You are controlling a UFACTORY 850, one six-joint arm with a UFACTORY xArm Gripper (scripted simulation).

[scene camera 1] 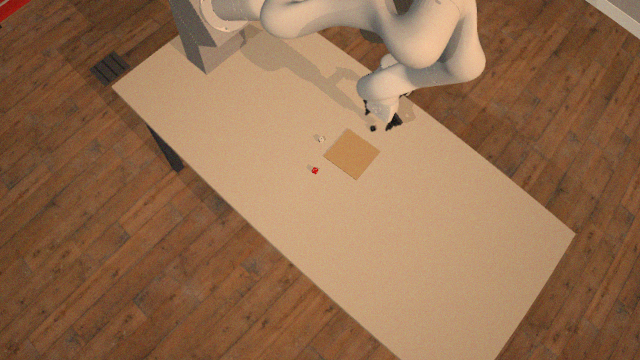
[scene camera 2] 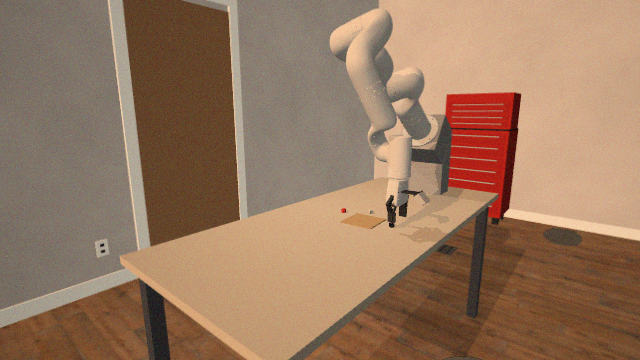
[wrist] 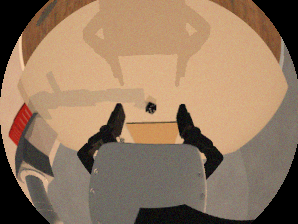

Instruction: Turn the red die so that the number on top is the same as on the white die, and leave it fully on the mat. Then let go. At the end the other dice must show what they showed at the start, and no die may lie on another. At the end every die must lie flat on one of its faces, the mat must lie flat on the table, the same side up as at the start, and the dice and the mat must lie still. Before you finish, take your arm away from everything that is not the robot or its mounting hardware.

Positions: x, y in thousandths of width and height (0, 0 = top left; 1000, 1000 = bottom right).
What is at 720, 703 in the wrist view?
My gripper.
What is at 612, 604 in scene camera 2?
My gripper.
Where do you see a tan mat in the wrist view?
498, 592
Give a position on a tan mat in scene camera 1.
At 551, 429
